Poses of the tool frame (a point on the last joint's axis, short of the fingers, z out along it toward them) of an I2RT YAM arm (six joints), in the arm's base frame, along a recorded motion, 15 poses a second.
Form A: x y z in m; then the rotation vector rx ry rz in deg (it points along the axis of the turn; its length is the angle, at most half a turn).
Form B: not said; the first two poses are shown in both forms.
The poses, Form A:
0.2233, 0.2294, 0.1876, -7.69, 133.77, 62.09
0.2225, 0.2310, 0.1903, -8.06, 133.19, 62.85
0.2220, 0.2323, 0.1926, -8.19, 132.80, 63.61
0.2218, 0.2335, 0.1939, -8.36, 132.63, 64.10
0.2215, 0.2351, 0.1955, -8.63, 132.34, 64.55
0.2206, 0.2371, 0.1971, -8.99, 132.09, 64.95
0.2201, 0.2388, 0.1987, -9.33, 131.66, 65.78
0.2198, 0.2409, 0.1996, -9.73, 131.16, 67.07
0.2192, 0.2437, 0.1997, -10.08, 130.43, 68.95
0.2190, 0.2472, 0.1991, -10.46, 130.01, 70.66
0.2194, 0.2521, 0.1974, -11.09, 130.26, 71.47
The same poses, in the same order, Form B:
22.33, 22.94, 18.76, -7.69, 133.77, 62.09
22.25, 23.10, 19.03, -8.06, 133.19, 62.85
22.20, 23.23, 19.26, -8.19, 132.80, 63.61
22.18, 23.35, 19.39, -8.36, 132.63, 64.10
22.15, 23.51, 19.55, -8.63, 132.34, 64.55
22.06, 23.71, 19.71, -8.99, 132.09, 64.95
22.01, 23.88, 19.87, -9.33, 131.66, 65.78
21.98, 24.09, 19.96, -9.73, 131.16, 67.07
21.92, 24.37, 19.97, -10.08, 130.43, 68.95
21.90, 24.72, 19.91, -10.46, 130.01, 70.66
21.94, 25.21, 19.74, -11.09, 130.26, 71.47

